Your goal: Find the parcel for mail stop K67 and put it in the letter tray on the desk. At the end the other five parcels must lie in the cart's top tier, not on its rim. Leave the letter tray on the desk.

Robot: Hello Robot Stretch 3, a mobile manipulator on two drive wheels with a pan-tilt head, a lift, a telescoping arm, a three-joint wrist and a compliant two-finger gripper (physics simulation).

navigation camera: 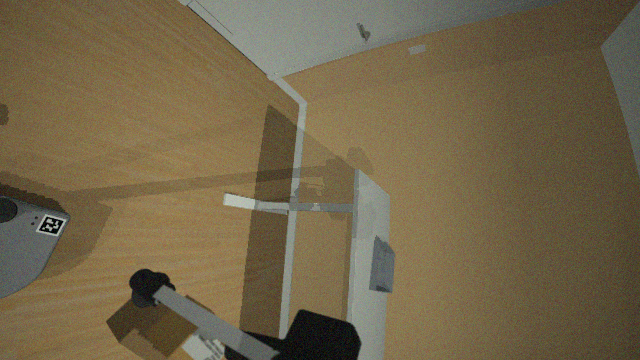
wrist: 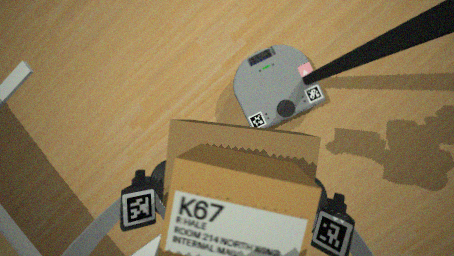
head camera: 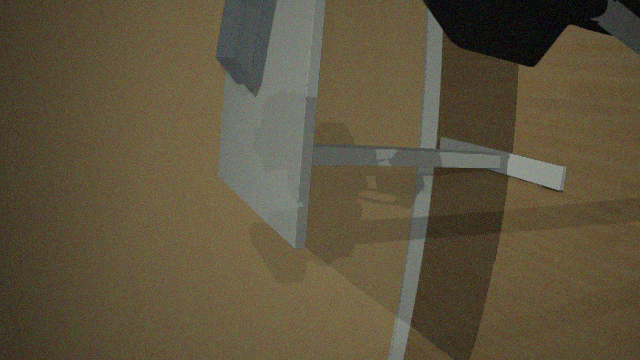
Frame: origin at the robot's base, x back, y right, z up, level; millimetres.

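Seen in the pictures: gripper, fingertip midpoint: [navigation camera: 171, 309]; robot's base, link origin: [navigation camera: 0, 209].
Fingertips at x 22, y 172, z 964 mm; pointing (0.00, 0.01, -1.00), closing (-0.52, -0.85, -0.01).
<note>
Pixels of each thing's top centre, then the offset from my fingertips to it. "*": a spot on its surface instead. Level surfaces: height alone.
- K67 parcel, top centre: [navigation camera: 208, 348] dx +10, dy -8, dz +93 mm
- grey letter tray, top centre: [head camera: 231, 27] [navigation camera: 389, 269] dx -160, dy +1177, dz +51 mm
- white desk, surface height: dz -14 mm
- desk's T-shaped leg, surface spot: [head camera: 365, 156] [navigation camera: 324, 207] * dx -478, dy +1004, dz -352 mm
The K67 parcel [navigation camera: 170, 325] [wrist: 245, 175] is a brown box with a white label reading K67, R HALE, ROOM 214. My gripper [wrist: 237, 186] is shut on it, one finger at each side; the parcel hangs above the floor, in front of the desk in the navigation view. The grey letter tray [head camera: 245, 47] [navigation camera: 382, 267] stands on the white desk [head camera: 240, 135] [navigation camera: 369, 215], near the wall-side edge. In the head view the tray is cut off by the top edge. The cart and the other five parcels do not show.
The desk's T-shaped leg [head camera: 365, 156] [navigation camera: 325, 207] reaches down to a foot [head camera: 537, 171] [navigation camera: 240, 201] [wrist: 15, 82] on the floor. My base [navigation camera: 25, 240] [wrist: 275, 82] stands away from the desk, with the dark mast [wrist: 380, 45] above it. A white door [navigation camera: 320, 30] is beyond the desk.
</note>
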